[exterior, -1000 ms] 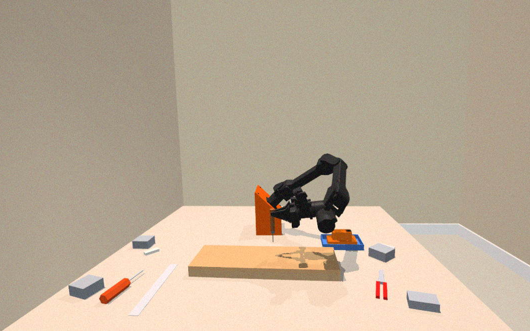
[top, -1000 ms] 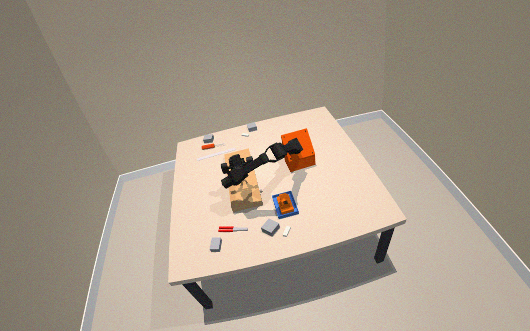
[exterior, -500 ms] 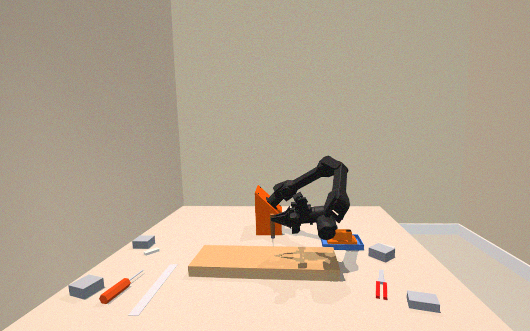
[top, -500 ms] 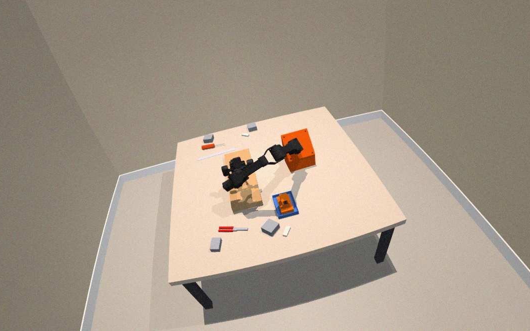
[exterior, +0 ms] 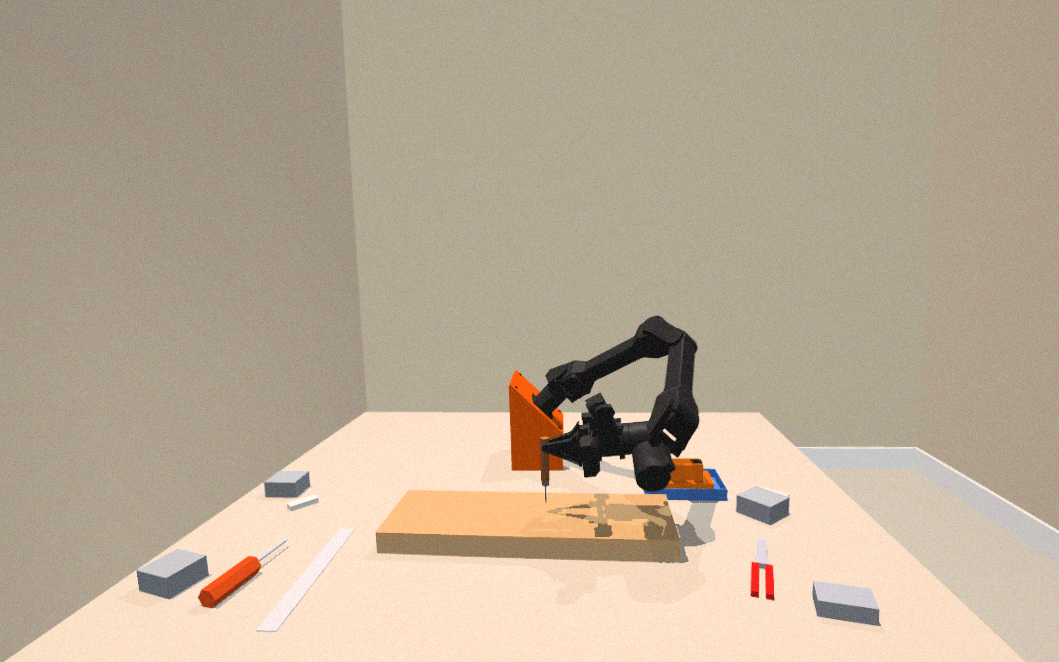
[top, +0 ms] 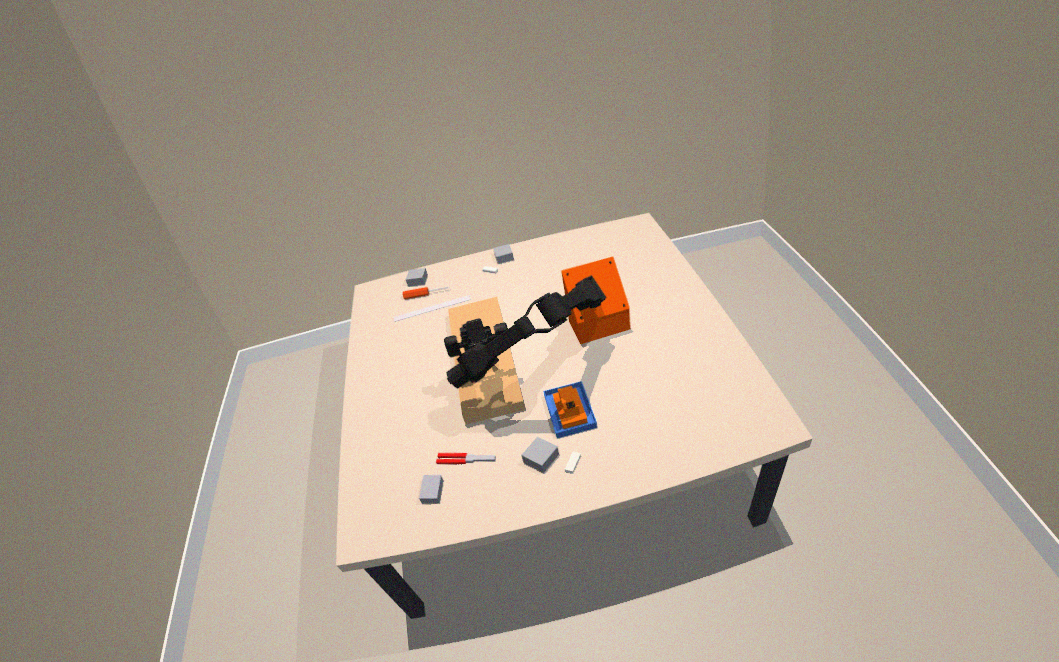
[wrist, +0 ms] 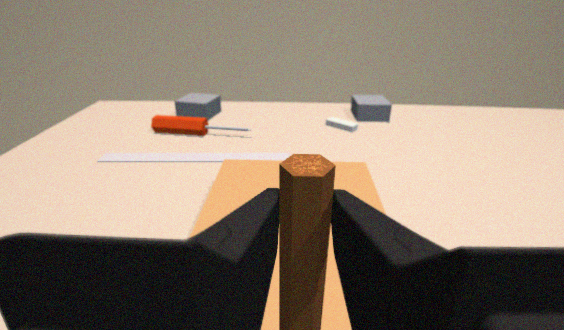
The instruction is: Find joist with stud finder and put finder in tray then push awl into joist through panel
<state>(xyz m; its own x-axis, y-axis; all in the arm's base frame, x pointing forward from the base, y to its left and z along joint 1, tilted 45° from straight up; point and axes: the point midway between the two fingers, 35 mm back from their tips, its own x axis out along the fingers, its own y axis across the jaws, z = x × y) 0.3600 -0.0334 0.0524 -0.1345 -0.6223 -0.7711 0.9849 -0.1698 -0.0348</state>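
Right now my gripper tip is 60 mm above the awl. Also, from my gripper tip: blue tray (310 mm to the left, 160 mm behind, 150 mm below); white ruler (390 mm to the right, 170 mm below, 100 mm ahead); stud finder (330 mm to the left, 160 mm behind, 120 mm below).
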